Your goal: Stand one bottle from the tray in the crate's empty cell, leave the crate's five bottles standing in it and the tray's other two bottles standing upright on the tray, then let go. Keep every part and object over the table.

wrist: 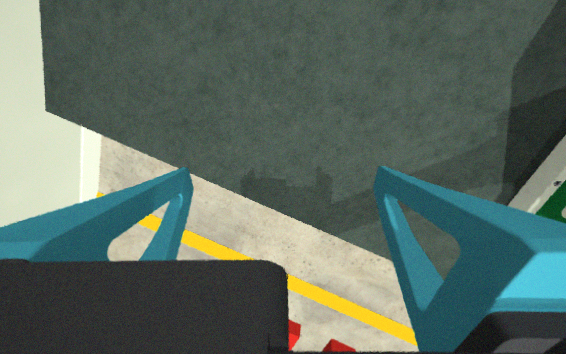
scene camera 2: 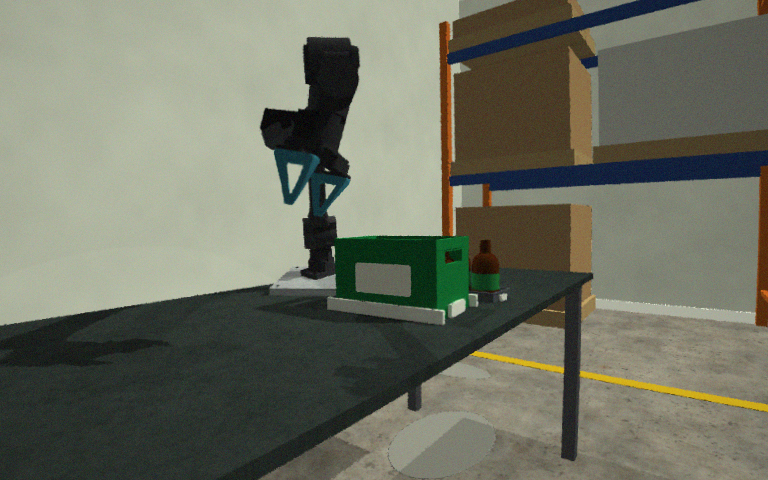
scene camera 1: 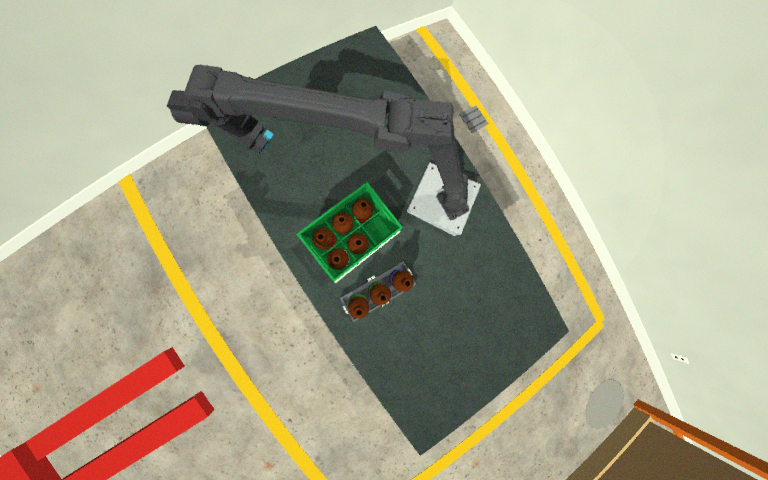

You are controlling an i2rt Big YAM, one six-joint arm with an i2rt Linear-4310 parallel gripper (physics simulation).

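Seen in the pictures: gripper, fingertip midpoint: [wrist: 283,177] [scene camera 2: 303,210] [scene camera 1: 255,134]; arm's base at its link origin: [scene camera 2: 322,272] [scene camera 1: 452,203].
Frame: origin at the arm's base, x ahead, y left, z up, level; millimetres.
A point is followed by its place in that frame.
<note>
The green crate [scene camera 1: 316,256] @(x 536, y -52, z 126 mm) [scene camera 2: 345,271] @(x 320, y -182, z 47 mm) [wrist: 552,207] @(x 495, y -151, z -10 mm) stands on the table. Five brown bottles, among them one bottle [scene camera 1: 363,208] @(x 338, y -119, z 114 mm) beside the empty cell [scene camera 1: 381,228] @(x 291, y -43, z -40 mm), stand in it. The empty cell is at the corner nearest the arm's base. The grey tray [scene camera 1: 346,300] @(x 539, y 136, z -43 mm) [scene camera 2: 491,296] @(x 549, y 115, z -32 mm) lies beside the crate. Three brown bottles stand upright on it: a green-banded one [scene camera 1: 357,307] @(x 503, y 152, z 93 mm), another green-banded one [scene camera 1: 380,294] @(x 419, y 148, z 110 mm) and a blue-banded one [scene camera 1: 402,280] @(x 333, y 148, z 91 mm). My gripper [scene camera 1: 265,142] @(x 528, y -451, z 186 mm) [scene camera 2: 305,208] @(x 528, y -451, z 186 mm) [wrist: 283,177] @(x 528, y -451, z 186 mm) is open and empty, high above the table, on the crate's side away from the tray.
The dark table [scene camera 1: 470,339] @(x 178, y 537, z -49 mm) [scene camera 2: 169,396] @(x 517, y -658, z -48 mm) [wrist: 300,75] @(x 501, y -485, z -48 mm) has an edge close to the gripper, with floor beyond it. The arm's white base plate [scene camera 1: 424,198] @(x 86, y -69, z -19 mm) [scene camera 2: 286,281] @(x -23, y -124, z -16 mm) stands near the crate. A storage rack [scene camera 2: 445,130] with cardboard boxes stands beyond the table.
</note>
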